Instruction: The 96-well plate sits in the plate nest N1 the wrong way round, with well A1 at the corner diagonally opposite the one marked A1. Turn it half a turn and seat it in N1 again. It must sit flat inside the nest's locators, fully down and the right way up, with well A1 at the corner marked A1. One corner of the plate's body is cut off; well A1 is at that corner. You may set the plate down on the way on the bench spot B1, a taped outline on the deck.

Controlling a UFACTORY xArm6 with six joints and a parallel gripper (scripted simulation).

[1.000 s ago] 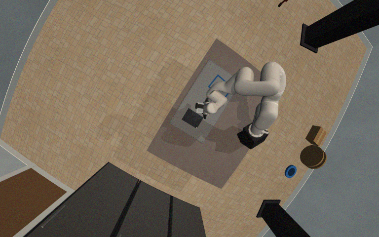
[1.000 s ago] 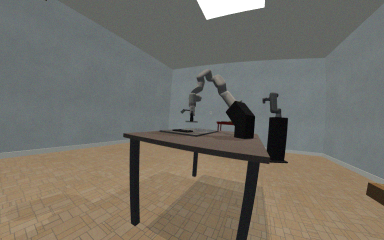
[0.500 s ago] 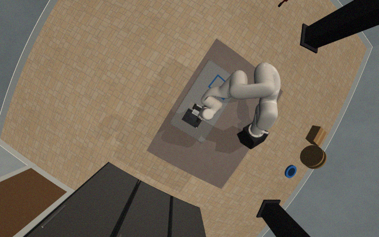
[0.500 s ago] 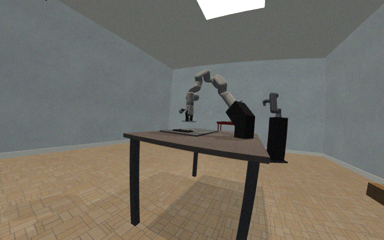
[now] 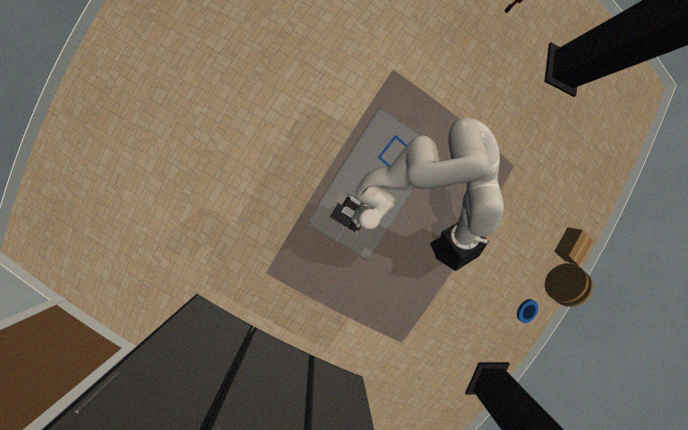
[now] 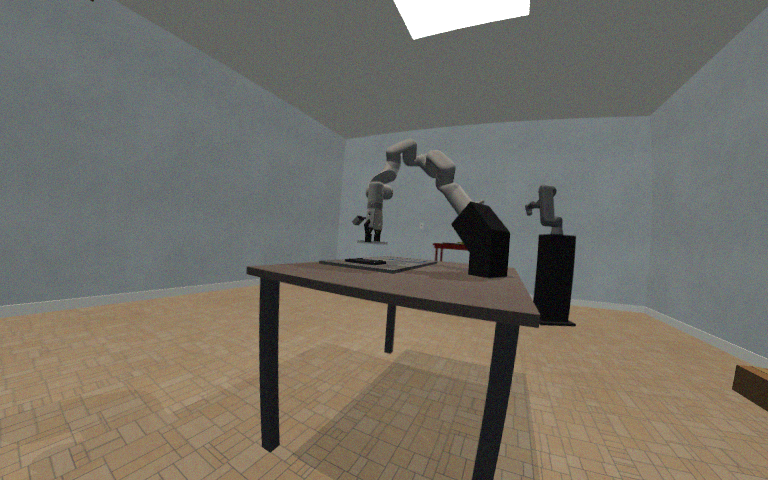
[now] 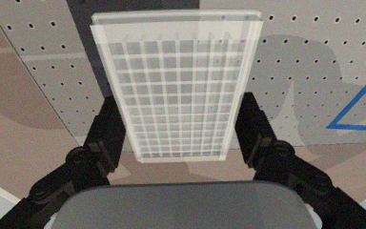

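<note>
My hand is 10 cm above the dark plate nest N1, 3 cm to the right of it and 2 cm short of it. Also, from my hand: A1 corner mark 11 cm to the left, 10 cm below, 3 cm behind; 96-well plate 1 cm below.
</note>
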